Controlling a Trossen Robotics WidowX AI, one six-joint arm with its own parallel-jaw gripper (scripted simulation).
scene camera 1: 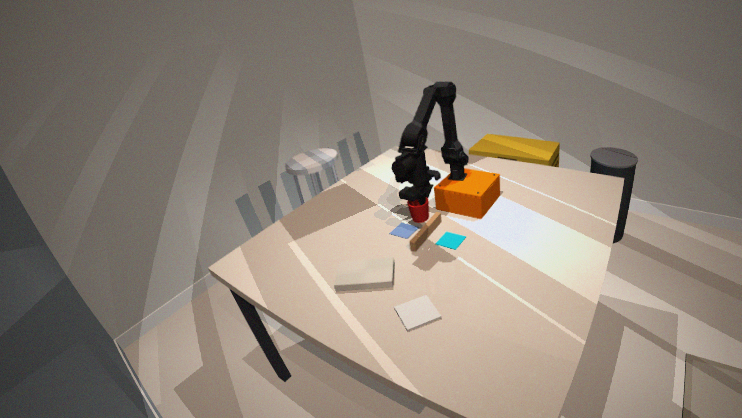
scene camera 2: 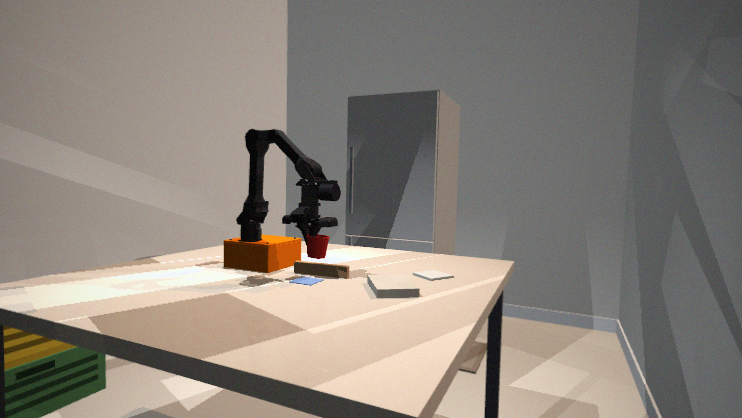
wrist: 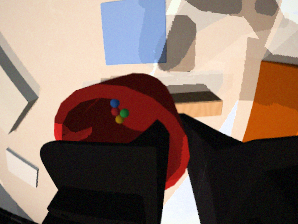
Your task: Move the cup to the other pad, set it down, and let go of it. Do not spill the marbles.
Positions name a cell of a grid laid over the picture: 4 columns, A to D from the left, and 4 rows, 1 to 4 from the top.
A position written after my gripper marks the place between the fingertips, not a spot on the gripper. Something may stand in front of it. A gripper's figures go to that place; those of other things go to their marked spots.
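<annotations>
The marked spots on a white tile (scene camera 1: C3) and a grey slab (scene camera 1: C3) are 210 mm apart. The white tile is 1030 mm from the lens, and the grey slab is 1150 mm from the lens. My gripper (scene camera 1: C2) is 1310 mm from the lens.
</annotations>
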